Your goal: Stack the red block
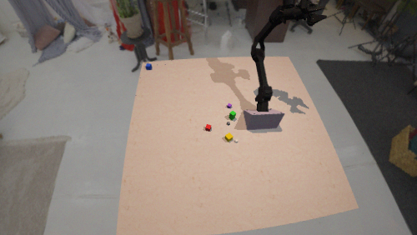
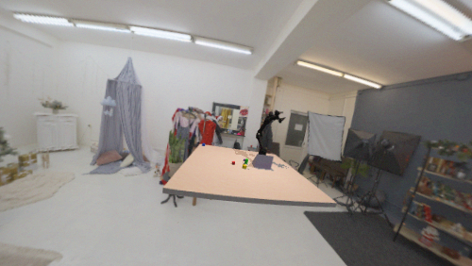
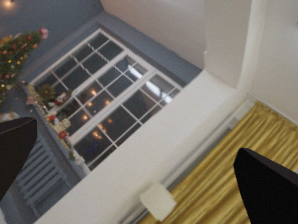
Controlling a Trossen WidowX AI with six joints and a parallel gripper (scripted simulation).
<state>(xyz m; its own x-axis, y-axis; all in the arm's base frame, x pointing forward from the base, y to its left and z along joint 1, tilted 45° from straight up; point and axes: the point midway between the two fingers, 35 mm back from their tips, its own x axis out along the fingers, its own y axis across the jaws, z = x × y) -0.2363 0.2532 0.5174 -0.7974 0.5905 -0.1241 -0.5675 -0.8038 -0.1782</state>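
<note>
Right now my gripper tip is 54 cm short of the red block, 26 cm to the right of it and 64 cm above it. From my gripper tip the other things lie so: blue block 105 cm ahead, 30 cm to the right, 64 cm below; then purple block 41 cm ahead, 8 cm to the left, 65 cm below; then yellow block 42 cm ahead, 33 cm to the left, 64 cm below.
</note>
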